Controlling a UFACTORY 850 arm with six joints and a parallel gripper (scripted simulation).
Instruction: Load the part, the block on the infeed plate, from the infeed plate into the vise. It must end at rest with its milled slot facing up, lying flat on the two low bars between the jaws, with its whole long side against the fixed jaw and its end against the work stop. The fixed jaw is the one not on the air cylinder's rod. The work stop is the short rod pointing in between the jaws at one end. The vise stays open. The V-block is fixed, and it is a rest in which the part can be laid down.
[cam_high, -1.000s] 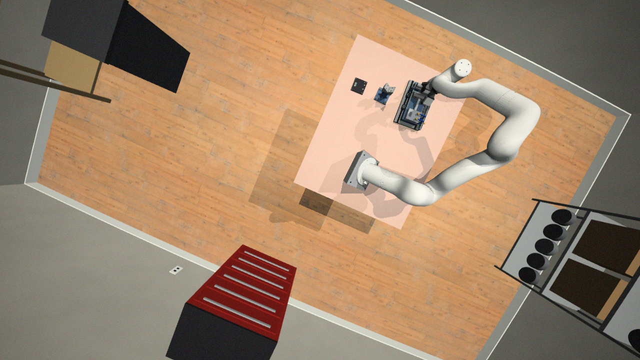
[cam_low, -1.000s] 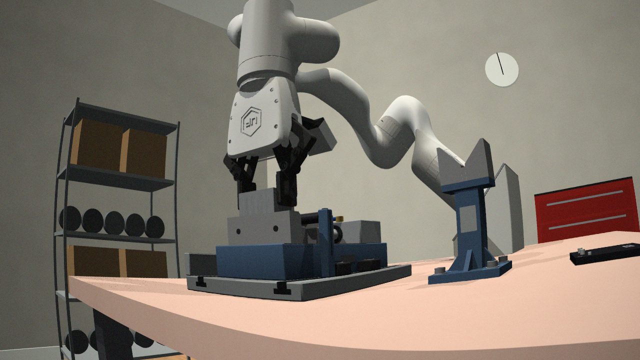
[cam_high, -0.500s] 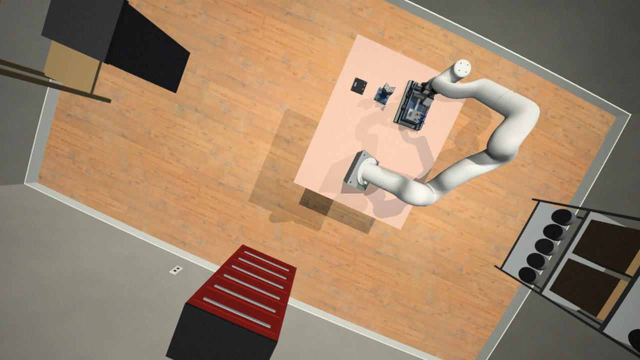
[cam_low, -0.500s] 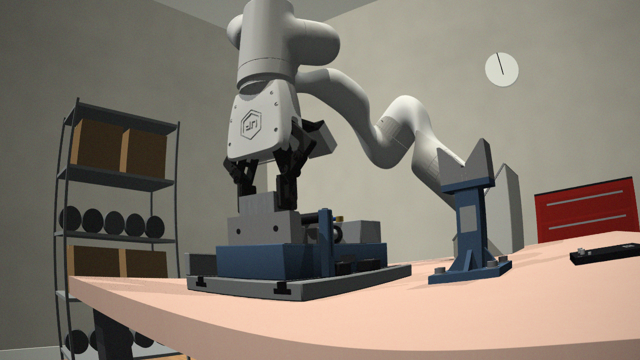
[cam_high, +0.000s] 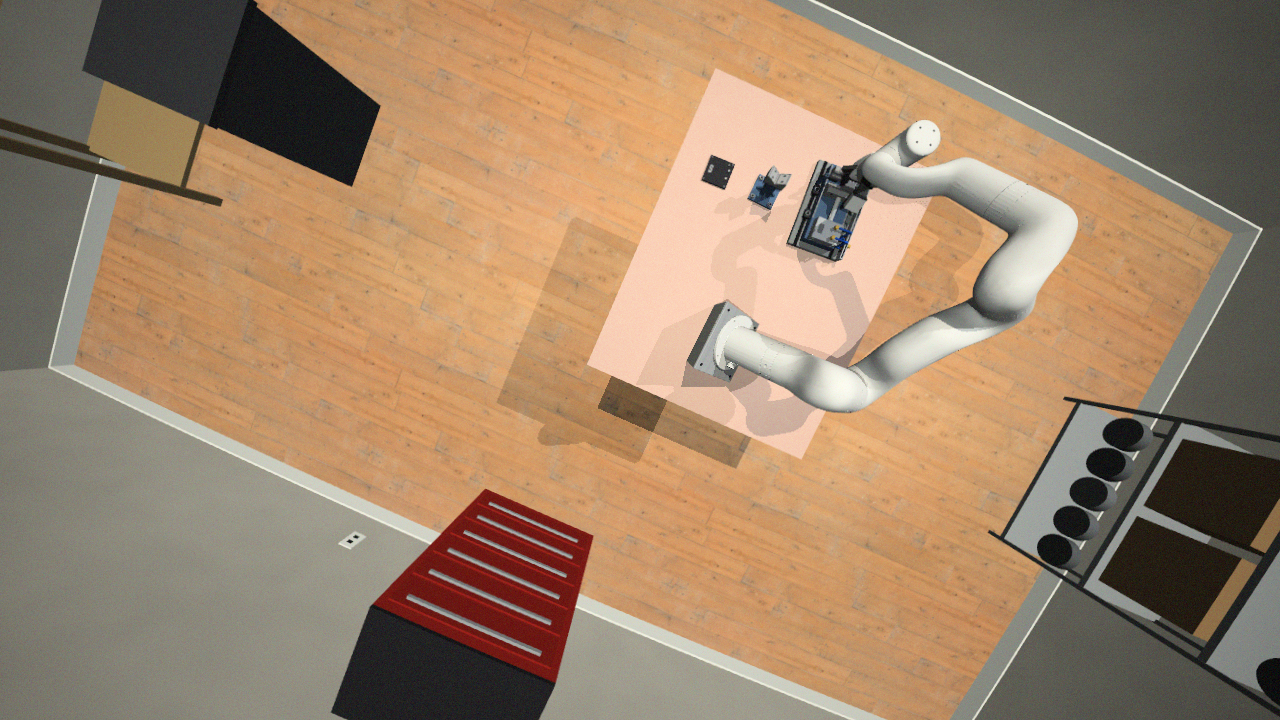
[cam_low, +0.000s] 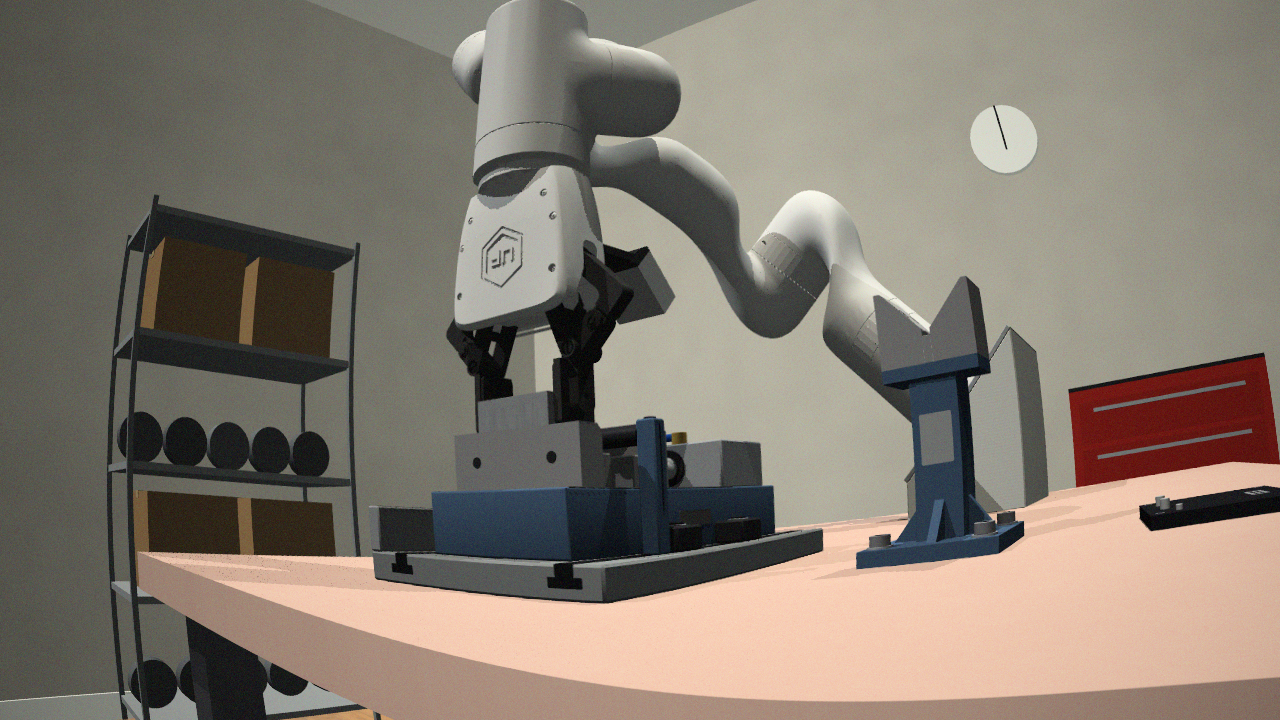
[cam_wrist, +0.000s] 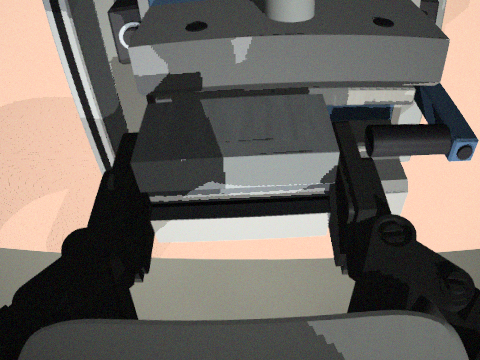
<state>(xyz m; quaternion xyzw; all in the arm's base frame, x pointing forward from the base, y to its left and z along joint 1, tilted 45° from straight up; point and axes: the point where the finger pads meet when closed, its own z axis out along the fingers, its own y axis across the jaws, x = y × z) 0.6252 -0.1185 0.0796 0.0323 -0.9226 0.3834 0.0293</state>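
The moving jaw is 40 mm below my hand, 40 mm behind it and 20 mm to the left of it. From my hand the other things lie so: cylinder rod (90 mm behind, 40 mm below, 10 mm to the left); then work stop rod (70 mm to the left, 30 mm below); then part (right at my hand).
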